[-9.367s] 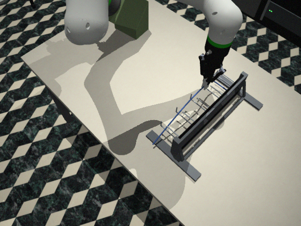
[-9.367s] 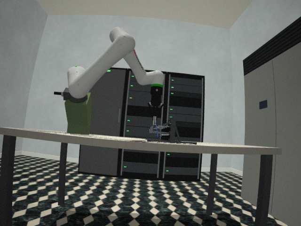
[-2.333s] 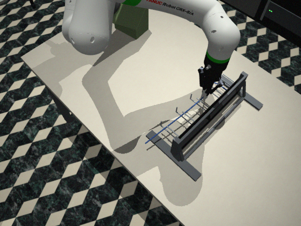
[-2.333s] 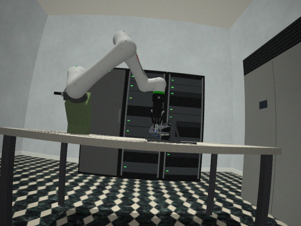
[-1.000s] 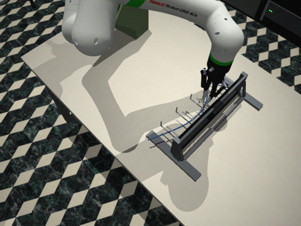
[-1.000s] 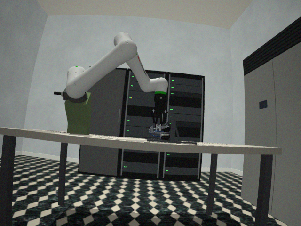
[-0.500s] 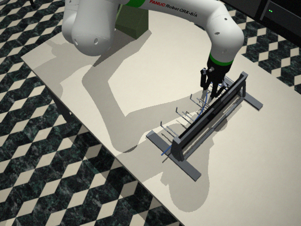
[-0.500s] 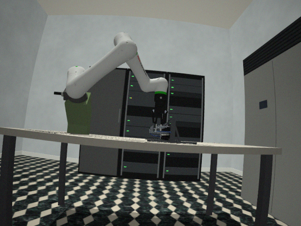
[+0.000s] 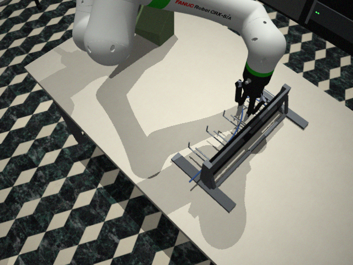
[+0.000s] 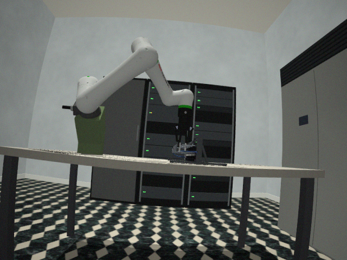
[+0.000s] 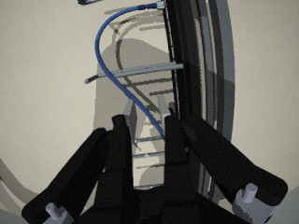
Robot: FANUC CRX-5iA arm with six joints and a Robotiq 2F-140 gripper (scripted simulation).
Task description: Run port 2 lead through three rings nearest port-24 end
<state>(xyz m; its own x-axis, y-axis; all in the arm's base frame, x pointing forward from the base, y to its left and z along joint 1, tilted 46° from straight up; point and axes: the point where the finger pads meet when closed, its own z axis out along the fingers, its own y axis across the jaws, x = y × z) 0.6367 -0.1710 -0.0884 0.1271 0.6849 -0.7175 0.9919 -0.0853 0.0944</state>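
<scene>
Now: hand 6 cm to the left of the dark grey rack, 5 cm short of it and 2 cm above it.
</scene>
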